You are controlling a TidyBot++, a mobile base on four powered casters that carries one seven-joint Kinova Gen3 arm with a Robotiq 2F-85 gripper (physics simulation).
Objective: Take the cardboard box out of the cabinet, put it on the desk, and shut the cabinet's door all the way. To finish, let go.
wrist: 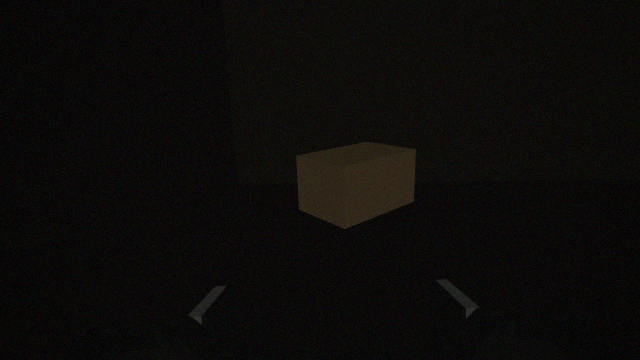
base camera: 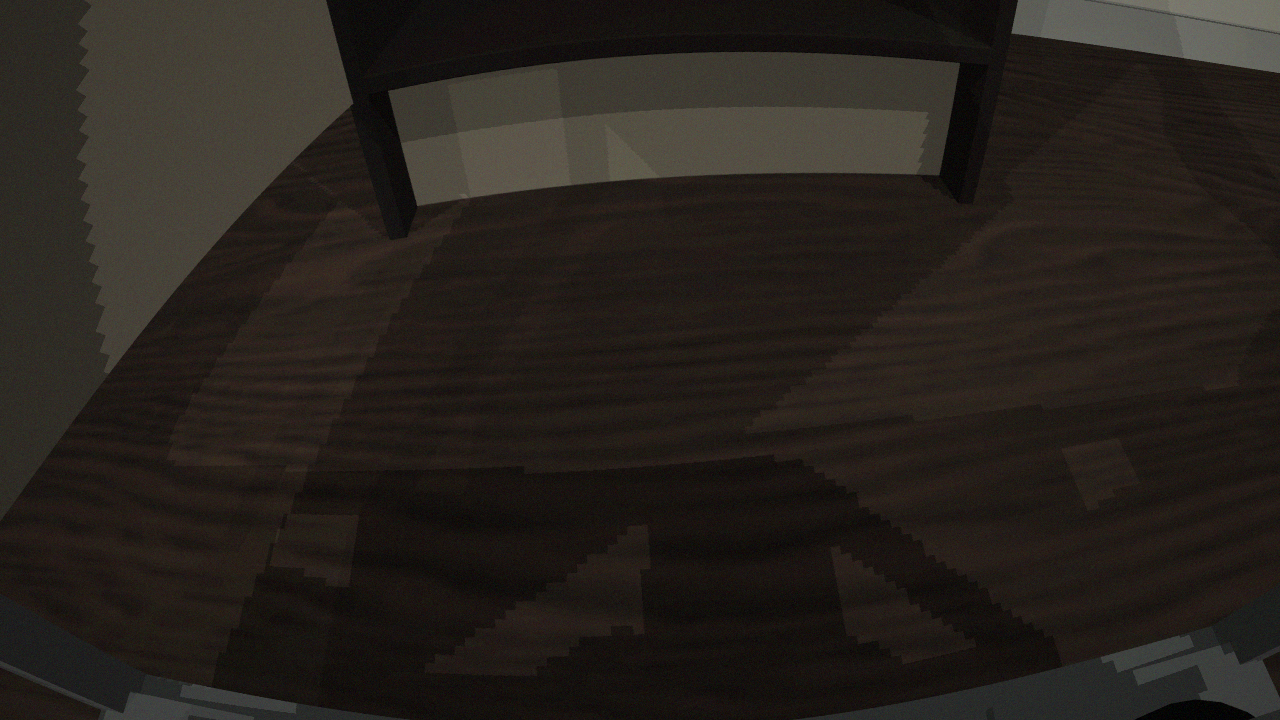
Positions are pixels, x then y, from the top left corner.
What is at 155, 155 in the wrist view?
A cabinet.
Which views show the brown cardboard box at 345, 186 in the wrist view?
The wrist view only.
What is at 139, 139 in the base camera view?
A cabinet.
